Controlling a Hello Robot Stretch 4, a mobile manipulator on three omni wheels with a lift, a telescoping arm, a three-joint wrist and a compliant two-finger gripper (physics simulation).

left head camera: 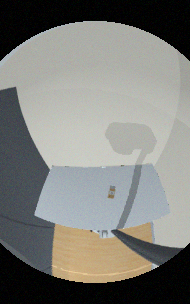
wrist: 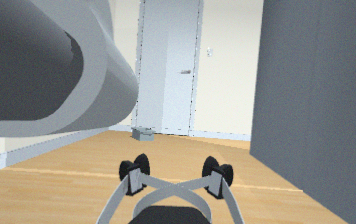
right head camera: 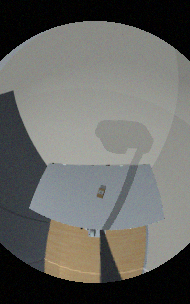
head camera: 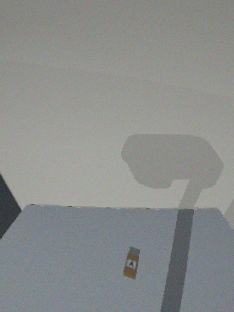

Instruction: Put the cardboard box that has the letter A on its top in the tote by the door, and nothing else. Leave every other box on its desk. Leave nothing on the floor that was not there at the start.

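Note:
A small brown cardboard box [head camera: 130,273] [left head camera: 111,192] [right head camera: 101,192] lies near the middle of the grey desk [head camera: 75,250] [left head camera: 70,195] [right head camera: 62,195]. A white label with a dark letter A shows on its top in the head camera view, and its far end looks grey. The grey tote [wrist: 143,134] stands on the floor at the foot of the door [wrist: 165,65], far off in the wrist view. My gripper [wrist: 176,168] is open, with nothing between its fingertips. It faces the door side, away from the desk.
A dark partition [wrist: 305,95] [left head camera: 25,175] [right head camera: 22,175] stands on the desk's left in the head views and on the right in the wrist view. A pale wall [head camera: 75,125] rises behind the desk. Shadows of the robot's head and mast fall on wall and desk.

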